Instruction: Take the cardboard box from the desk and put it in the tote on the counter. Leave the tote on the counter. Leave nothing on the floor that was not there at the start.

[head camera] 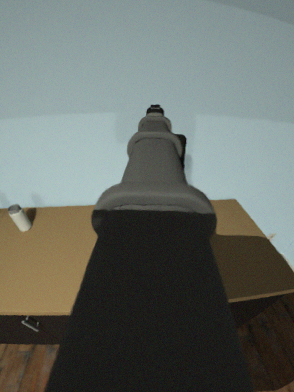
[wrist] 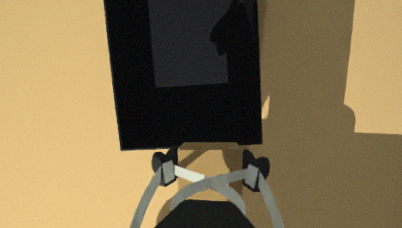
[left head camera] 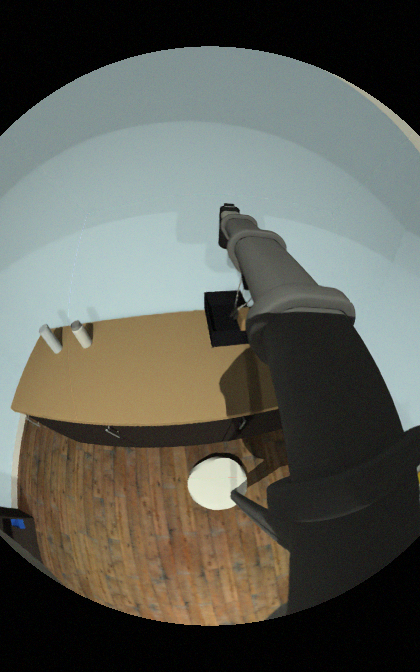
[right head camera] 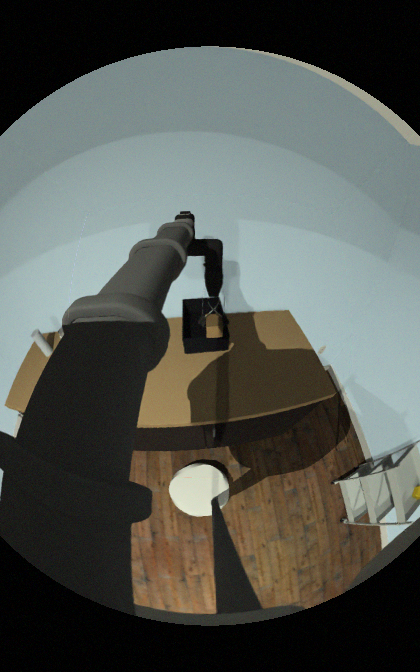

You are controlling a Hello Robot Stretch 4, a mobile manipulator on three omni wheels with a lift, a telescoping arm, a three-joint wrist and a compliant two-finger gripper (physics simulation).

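Frame: origin at the robot's base, x ahead, y left, z up, level; millimetres.
Seen in the pictures: gripper, fingertip midpoint: (wrist: 210, 160).
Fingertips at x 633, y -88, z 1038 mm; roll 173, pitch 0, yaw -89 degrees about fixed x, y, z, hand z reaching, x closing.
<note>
A point is followed by its place in that frame.
The cardboard box (left head camera: 243, 318) (right head camera: 214, 328) (wrist: 215, 159) @[y -93, x 650, z 1083 mm] is light brown and sits between the two fingertips. My gripper (right head camera: 214, 320) (wrist: 210, 160) @[y -88, x 633, z 1038 mm] is shut on it, pointing down from the arm. The black open tote (left head camera: 228, 340) (right head camera: 205, 345) (wrist: 131, 125) @[y 41, x 646, z 939 mm] stands on the counter (head camera: 45, 260) @[y 479, x 450, z 883 mm] (left head camera: 125, 380) (right head camera: 285, 327) (wrist: 55, 125) @[y 217, x 625, z 883 mm] near the wall. In the right head view the box overlaps the tote's right part. In the wrist view its far edge overlaps the tote's near rim. Its height above the tote is hard to tell. The arm hides tote and box in the head view.
Two white cylinders (left head camera: 50, 339) (left head camera: 81, 335) stand at the counter's left end; one cylinder (head camera: 20, 218) @[y 679, x 617, z 974 mm] also shows in the head view. A round white object (left head camera: 217, 482) (right head camera: 199, 489) is on the floor before the counter. A pale shelf rack (right head camera: 367, 523) stands at the right.
</note>
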